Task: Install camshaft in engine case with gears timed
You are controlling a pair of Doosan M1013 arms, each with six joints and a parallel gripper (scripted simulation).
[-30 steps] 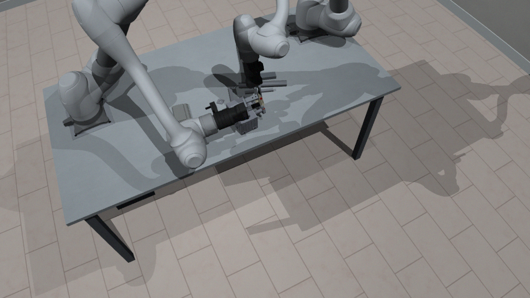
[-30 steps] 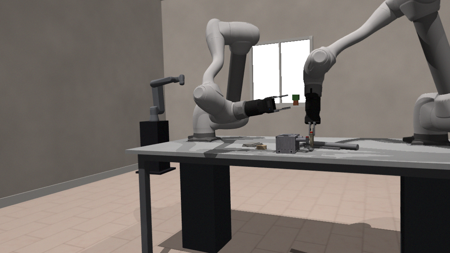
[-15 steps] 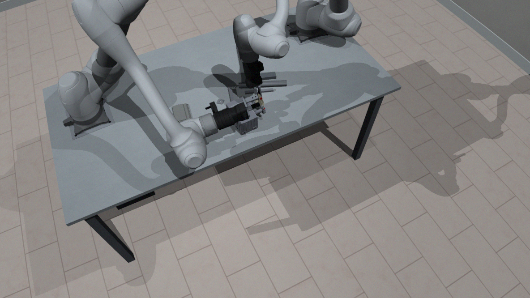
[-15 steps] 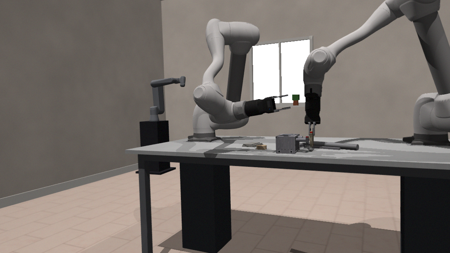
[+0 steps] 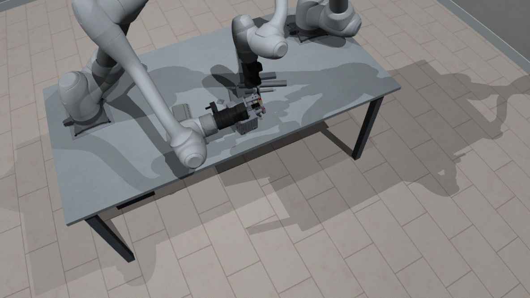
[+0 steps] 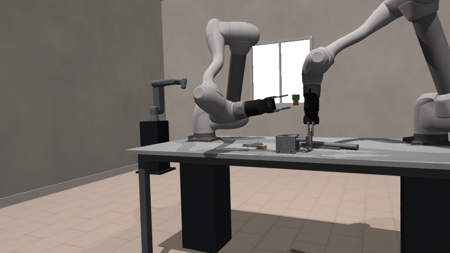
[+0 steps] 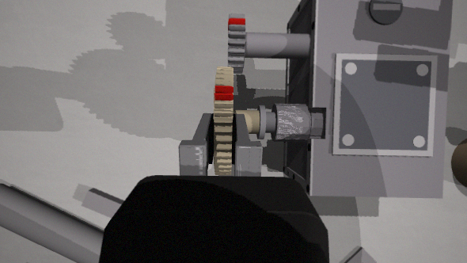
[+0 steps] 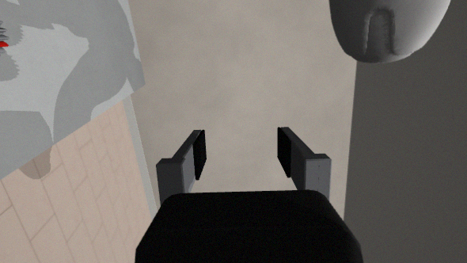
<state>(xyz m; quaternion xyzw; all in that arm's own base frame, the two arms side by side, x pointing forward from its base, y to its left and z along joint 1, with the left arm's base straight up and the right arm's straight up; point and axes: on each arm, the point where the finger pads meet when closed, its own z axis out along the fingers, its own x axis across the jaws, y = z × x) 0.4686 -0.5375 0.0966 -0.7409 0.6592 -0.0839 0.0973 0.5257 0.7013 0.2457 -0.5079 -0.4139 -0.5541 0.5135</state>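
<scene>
The small crank gear lies 7 cm ahead of my left hand and 3 cm below it. From my left hand the other things lie so: round tan block 3 cm behind, 26 cm to the right, 9 cm below; then thin bar 9 cm behind, 6 cm to the left, 9 cm below; then small square plate 14 cm behind, 14 cm to the right, 10 cm below.
</scene>
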